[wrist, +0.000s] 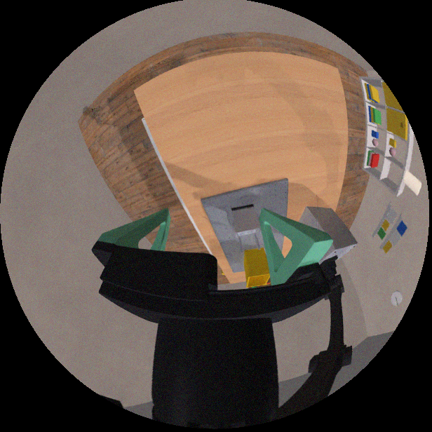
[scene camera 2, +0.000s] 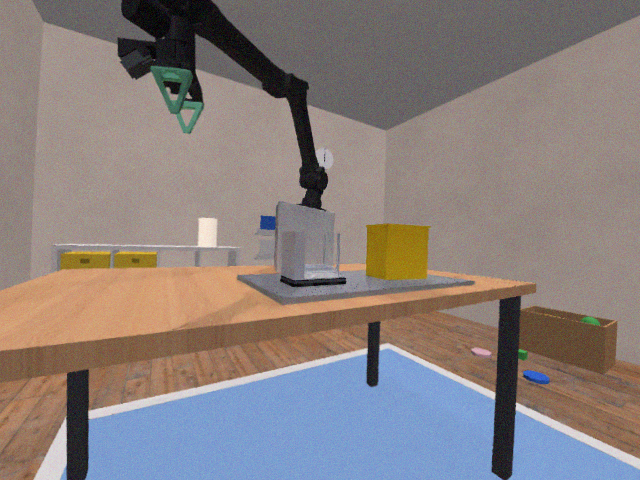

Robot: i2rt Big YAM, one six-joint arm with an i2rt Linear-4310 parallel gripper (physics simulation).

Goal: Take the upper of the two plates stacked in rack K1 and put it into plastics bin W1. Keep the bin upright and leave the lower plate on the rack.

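Places are measured from the arm's base along level axes (x ahead, y left, z up), in centimetres.
Pixels of known places: gripper, between the fingertips: (scene camera 2: 181, 124); arm's base, origin of its link: (scene camera 2: 310, 210).
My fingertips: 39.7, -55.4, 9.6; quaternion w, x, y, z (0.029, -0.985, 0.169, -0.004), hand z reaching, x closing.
Observation:
Ahead of a thing's pixels: the offset from my fingertips to its top centre, as dx, dy, dz. Level surfaces: height alone.
Rack K1 @(-2.4, +34.6, -20.6) (scene camera 2: 314, 281) (wrist: 245, 220) is a pale, partly see-through holder with a black base on the grey mat. The two plates cannot be told apart from the rack's clear and grey walls in either view. Plastics bin W1 @(-2.3, +68.9, -16.7) (scene camera 2: 397, 252) (wrist: 256, 267) is a yellow box, upright on the same mat, right of the rack in the scene view and partly behind a finger in the wrist view. My gripper (scene camera 2: 181, 121) (wrist: 214, 213) is open and empty, fingers pointing down, high above the table and left of the rack in the scene view.
The grey mat (scene camera 2: 356, 291) (wrist: 220, 210) lies on the wooden table @(dz -35.9) (scene camera 2: 129, 304) (wrist: 250, 110). A tall grey box (scene camera 2: 310, 214) (wrist: 327, 232) stands behind the rack under the arm's base. A thin white strip (wrist: 172, 177) runs along one table edge.

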